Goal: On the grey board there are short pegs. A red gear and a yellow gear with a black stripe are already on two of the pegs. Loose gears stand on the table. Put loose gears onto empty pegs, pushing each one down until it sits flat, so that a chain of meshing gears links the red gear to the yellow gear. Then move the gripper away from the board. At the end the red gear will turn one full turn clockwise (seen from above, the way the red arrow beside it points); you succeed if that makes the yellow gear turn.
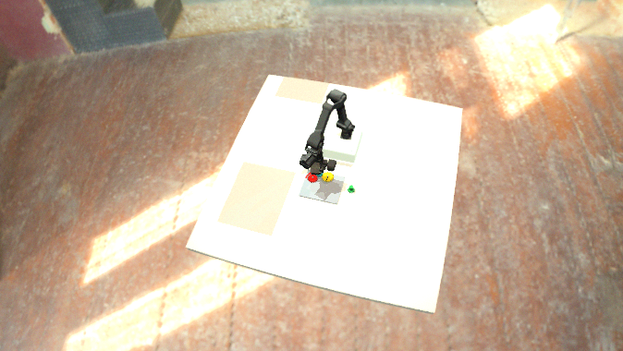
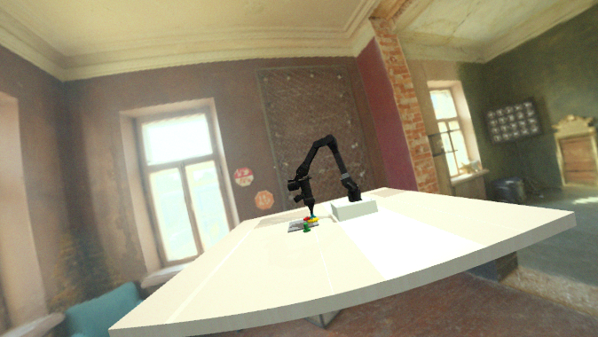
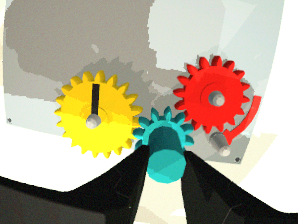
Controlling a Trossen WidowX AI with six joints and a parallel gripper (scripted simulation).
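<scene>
Right now my gripper tip is 1 cm above the teal gear. Also, from my gripper tip: red arrow (1 cm ahead, 6 cm to the right, 4 cm below); green gear (6 cm ahead, 19 cm to the left, 3 cm below); red gear (3 cm ahead, 3 cm to the right, 3 cm below).
</scene>
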